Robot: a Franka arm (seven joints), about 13 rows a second.
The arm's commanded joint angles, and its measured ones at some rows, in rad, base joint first. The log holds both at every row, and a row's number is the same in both.
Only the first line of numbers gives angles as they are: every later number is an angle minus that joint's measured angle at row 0.
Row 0, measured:
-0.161 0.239 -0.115 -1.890 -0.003 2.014 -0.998
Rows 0 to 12, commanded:
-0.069 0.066 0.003 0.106 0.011 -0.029 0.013
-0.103 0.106 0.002 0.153 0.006 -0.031 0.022
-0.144 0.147 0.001 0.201 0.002 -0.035 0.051
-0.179 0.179 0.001 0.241 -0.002 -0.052 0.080
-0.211 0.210 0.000 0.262 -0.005 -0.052 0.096
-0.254 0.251 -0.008 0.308 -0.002 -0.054 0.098
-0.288 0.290 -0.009 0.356 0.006 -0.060 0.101
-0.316 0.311 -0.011 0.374 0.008 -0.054 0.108
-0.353 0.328 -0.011 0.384 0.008 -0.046 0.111
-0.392 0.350 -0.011 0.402 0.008 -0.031 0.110
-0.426 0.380 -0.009 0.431 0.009 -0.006 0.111
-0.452 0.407 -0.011 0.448 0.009 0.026 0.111
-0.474 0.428 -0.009 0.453 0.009 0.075 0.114
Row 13, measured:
-0.433 0.368 -0.022 0.389 0.000 0.034 0.093
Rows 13 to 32, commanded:
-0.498 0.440 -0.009 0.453 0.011 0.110 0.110
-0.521 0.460 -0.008 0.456 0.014 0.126 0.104
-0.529 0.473 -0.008 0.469 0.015 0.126 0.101
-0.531 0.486 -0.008 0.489 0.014 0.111 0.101
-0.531 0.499 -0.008 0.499 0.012 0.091 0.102
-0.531 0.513 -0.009 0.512 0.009 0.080 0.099
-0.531 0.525 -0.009 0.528 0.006 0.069 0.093
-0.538 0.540 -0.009 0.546 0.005 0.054 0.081
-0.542 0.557 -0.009 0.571 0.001 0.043 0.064
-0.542 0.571 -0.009 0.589 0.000 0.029 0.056
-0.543 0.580 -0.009 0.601 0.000 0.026 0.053
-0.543 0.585 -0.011 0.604 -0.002 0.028 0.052
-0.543 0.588 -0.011 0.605 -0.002 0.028 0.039
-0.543 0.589 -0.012 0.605 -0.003 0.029 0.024
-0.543 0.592 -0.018 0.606 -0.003 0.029 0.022
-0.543 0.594 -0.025 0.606 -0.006 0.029 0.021
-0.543 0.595 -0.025 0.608 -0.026 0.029 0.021
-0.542 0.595 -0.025 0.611 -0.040 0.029 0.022
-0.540 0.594 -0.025 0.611 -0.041 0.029 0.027
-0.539 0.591 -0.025 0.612 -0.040 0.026 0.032
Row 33, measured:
-0.531 0.578 -0.030 0.568 -0.023 0.055 0.040
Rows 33 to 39, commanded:
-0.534 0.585 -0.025 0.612 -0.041 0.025 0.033
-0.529 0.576 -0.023 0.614 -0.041 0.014 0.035
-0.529 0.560 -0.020 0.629 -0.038 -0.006 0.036
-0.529 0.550 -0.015 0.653 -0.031 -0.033 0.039
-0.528 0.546 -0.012 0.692 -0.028 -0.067 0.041
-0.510 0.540 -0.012 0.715 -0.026 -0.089 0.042
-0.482 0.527 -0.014 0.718 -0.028 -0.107 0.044
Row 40, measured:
-0.518 0.553 -0.014 0.694 -0.023 -0.055 0.041
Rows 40 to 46, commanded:
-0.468 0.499 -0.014 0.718 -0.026 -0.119 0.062
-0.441 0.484 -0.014 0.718 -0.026 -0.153 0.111
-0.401 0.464 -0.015 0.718 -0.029 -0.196 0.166
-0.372 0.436 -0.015 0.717 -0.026 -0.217 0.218
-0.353 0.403 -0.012 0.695 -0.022 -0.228 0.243
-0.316 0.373 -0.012 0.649 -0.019 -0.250 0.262
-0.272 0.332 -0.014 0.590 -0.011 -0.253 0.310
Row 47, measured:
-0.329 0.421 -0.007 0.710 -0.019 -0.242 0.248
